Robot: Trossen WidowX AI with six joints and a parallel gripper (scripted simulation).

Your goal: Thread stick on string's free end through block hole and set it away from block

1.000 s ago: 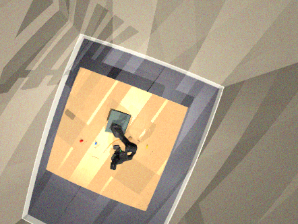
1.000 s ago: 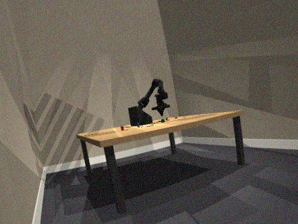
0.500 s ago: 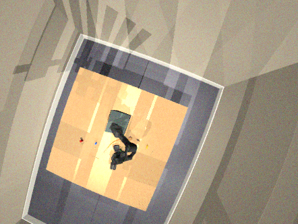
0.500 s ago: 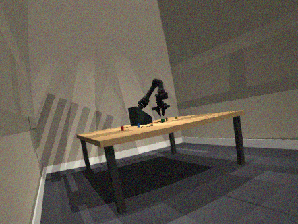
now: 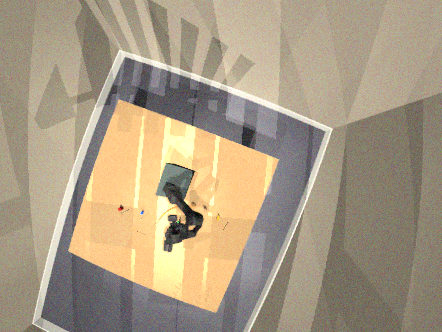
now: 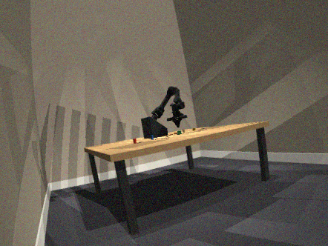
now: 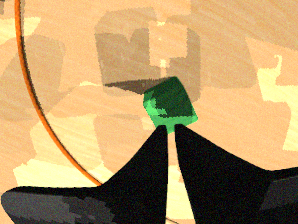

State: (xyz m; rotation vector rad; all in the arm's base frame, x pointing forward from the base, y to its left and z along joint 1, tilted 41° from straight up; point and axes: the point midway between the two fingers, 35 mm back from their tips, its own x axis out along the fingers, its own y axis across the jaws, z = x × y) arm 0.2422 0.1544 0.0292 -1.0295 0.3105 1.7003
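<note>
My gripper tip is now 40 mm above the green block. The rest, counted from my gripper tip: round button 160 mm behind, 50 mm to the left, 50 mm below; then blue object 280 mm to the right, 40 mm below, 40 mm ahead; then thin wooden stick 150 mm to the right, 60 mm below, 50 mm ahead.
</note>
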